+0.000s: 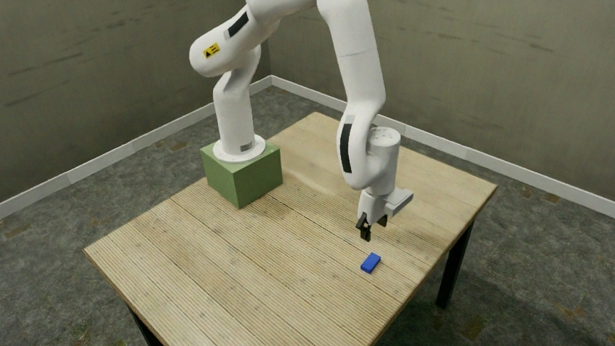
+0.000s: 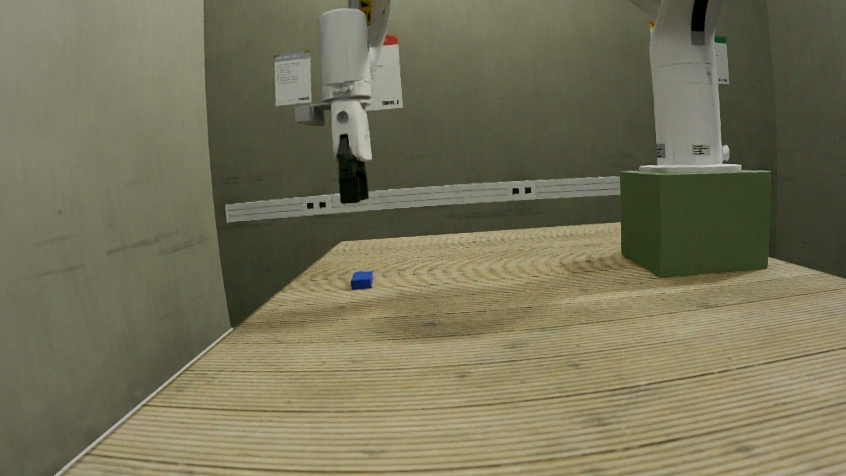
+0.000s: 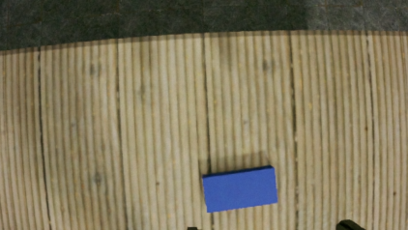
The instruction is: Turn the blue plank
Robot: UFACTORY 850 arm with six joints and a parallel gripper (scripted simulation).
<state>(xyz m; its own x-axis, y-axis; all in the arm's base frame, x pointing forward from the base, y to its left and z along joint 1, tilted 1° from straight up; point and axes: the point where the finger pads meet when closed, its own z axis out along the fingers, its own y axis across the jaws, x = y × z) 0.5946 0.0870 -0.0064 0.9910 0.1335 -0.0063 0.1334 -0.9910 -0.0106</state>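
Right now my hand is 15 cm above the blue plank.
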